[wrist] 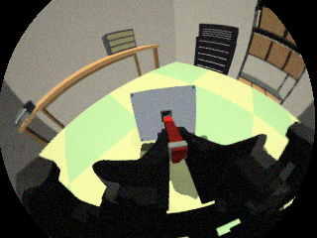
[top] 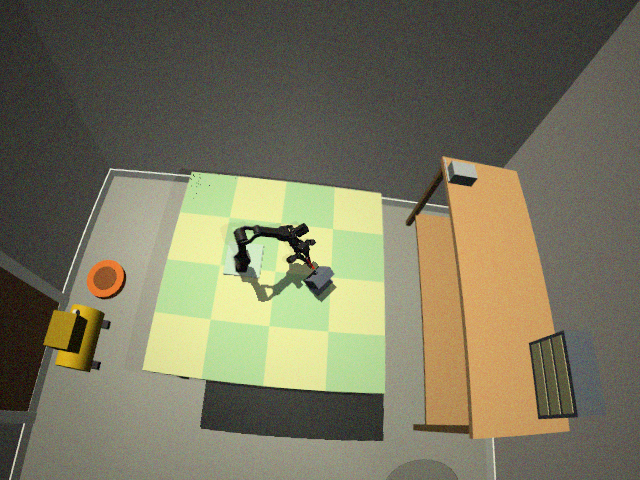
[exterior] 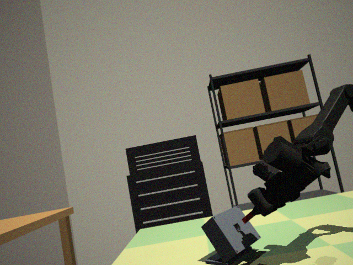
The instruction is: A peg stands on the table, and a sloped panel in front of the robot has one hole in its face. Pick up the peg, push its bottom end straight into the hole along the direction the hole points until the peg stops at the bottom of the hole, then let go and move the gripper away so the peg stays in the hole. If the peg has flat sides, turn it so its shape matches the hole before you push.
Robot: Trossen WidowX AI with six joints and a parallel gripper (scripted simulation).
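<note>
Right now my gripper tip is 6 cm to the left of the grey sloped panel, 6 cm short of it and 5 cm above it. Round my gripper tip: red peg 1 cm to the left, 1 cm behind, 1 cm above.
</note>
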